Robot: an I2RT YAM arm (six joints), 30 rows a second.
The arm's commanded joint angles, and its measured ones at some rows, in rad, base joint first. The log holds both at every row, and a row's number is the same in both.
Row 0, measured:
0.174 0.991 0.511 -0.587 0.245 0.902
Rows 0 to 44, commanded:
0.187 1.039 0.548 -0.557 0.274 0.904
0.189 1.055 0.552 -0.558 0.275 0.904
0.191 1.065 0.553 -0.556 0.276 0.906
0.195 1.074 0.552 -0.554 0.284 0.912
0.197 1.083 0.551 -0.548 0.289 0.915
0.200 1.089 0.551 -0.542 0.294 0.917
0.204 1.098 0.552 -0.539 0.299 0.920
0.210 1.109 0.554 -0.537 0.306 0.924
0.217 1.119 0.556 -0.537 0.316 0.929
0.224 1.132 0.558 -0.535 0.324 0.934
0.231 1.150 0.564 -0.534 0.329 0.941
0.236 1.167 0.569 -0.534 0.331 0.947
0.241 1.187 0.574 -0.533 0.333 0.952
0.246 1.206 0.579 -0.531 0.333 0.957
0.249 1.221 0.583 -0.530 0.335 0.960
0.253 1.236 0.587 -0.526 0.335 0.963
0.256 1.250 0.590 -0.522 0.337 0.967
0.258 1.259 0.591 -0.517 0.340 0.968
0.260 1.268 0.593 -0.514 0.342 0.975
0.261 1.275 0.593 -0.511 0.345 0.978
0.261 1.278 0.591 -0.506 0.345 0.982
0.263 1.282 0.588 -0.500 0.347 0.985
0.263 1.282 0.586 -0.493 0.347 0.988
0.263 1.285 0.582 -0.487 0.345 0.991
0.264 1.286 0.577 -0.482 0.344 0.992
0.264 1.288 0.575 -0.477 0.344 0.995
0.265 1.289 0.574 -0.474 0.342 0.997
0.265 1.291 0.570 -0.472 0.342 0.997
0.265 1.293 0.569 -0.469 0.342 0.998
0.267 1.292 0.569 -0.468 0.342 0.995
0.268 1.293 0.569 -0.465 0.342 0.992
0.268 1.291 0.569 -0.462 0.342 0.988
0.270 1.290 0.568 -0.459 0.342 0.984
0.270 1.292 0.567 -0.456 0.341 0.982
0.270 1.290 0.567 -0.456 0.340 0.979
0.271 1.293 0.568 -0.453 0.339 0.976
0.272 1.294 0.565 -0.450 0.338 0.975
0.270 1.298 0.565 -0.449 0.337 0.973
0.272 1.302 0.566 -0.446 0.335 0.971
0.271 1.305 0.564 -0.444 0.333 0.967
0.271 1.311 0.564 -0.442 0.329 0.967
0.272 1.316 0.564 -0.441 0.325 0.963
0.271 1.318 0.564 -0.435 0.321 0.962
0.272 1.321 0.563 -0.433 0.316 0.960
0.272 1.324 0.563 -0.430 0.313 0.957
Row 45, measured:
0.268 1.314 0.570 -0.440 0.312 0.969
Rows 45 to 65, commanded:
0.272 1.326 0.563 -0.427 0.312 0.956
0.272 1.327 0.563 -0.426 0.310 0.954
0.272 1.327 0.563 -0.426 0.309 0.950
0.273 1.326 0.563 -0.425 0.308 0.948
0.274 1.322 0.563 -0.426 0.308 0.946
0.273 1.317 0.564 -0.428 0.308 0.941
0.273 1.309 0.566 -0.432 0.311 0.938
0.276 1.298 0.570 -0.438 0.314 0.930
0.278 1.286 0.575 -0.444 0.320 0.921
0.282 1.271 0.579 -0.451 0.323 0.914
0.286 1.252 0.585 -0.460 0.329 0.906
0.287 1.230 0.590 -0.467 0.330 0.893
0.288 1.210 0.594 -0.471 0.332 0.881
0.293 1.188 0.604 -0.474 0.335 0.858
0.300 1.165 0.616 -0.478 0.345 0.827
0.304 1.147 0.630 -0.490 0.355 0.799
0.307 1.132 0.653 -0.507 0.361 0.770
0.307 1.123 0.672 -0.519 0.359 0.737
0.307 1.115 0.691 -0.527 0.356 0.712
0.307 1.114 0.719 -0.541 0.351 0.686
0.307 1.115 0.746 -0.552 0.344 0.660
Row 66, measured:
0.301 1.132 0.680 -0.501 0.323 0.770
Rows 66 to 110, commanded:
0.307 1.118 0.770 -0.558 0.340 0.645
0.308 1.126 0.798 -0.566 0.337 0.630
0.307 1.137 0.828 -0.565 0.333 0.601
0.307 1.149 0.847 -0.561 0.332 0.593
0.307 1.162 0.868 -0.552 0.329 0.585
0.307 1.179 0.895 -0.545 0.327 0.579
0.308 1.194 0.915 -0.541 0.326 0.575
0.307 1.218 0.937 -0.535 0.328 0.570
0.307 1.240 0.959 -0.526 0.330 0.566
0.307 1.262 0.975 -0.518 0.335 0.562
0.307 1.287 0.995 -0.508 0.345 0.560
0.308 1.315 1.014 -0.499 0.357 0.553
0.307 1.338 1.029 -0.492 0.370 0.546
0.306 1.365 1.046 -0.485 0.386 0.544
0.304 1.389 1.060 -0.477 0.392 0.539
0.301 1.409 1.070 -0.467 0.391 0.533
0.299 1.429 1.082 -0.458 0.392 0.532
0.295 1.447 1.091 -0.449 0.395 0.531
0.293 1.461 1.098 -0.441 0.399 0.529
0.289 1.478 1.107 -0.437 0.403 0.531
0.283 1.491 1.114 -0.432 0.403 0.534
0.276 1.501 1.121 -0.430 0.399 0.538
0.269 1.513 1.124 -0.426 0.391 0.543
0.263 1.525 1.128 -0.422 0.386 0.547
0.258 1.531 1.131 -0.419 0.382 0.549
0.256 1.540 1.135 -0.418 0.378 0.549
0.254 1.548 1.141 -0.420 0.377 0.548
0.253 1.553 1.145 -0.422 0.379 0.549
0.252 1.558 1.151 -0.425 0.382 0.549
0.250 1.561 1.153 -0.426 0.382 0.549
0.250 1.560 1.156 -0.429 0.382 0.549
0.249 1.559 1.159 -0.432 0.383 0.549
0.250 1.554 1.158 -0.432 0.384 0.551
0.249 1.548 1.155 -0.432 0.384 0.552
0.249 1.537 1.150 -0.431 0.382 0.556
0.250 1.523 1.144 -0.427 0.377 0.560
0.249 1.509 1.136 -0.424 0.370 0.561
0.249 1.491 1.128 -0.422 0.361 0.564
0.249 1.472 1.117 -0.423 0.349 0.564
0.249 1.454 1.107 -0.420 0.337 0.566
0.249 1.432 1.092 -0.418 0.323 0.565
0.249 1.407 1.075 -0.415 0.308 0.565
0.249 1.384 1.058 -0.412 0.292 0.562
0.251 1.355 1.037 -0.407 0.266 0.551
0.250 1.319 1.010 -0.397 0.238 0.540
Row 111, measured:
0.250 1.405 1.057 -0.414 0.305 0.551
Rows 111 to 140, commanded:
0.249 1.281 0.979 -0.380 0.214 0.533
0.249 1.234 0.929 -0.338 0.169 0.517
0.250 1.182 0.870 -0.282 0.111 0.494
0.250 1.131 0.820 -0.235 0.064 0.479
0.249 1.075 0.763 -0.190 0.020 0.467
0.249 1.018 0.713 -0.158 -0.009 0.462
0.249 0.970 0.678 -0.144 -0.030 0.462
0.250 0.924 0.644 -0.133 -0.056 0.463
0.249 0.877 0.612 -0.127 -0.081 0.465
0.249 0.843 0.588 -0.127 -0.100 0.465
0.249 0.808 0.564 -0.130 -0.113 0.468
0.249 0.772 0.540 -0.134 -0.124 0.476
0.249 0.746 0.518 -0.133 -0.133 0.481
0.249 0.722 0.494 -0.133 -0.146 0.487
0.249 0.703 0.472 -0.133 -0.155 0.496
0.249 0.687 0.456 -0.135 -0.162 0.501
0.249 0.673 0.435 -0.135 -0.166 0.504
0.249 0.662 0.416 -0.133 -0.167 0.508
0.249 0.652 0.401 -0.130 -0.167 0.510
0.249 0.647 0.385 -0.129 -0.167 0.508
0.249 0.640 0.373 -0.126 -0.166 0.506
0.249 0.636 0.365 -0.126 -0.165 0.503
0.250 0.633 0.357 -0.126 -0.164 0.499
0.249 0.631 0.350 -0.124 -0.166 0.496
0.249 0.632 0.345 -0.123 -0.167 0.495
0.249 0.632 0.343 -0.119 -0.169 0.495
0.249 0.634 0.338 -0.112 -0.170 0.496
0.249 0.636 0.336 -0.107 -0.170 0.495
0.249 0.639 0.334 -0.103 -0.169 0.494
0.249 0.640 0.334 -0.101 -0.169 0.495
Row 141, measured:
0.250 0.646 0.343 -0.140 -0.158 0.500
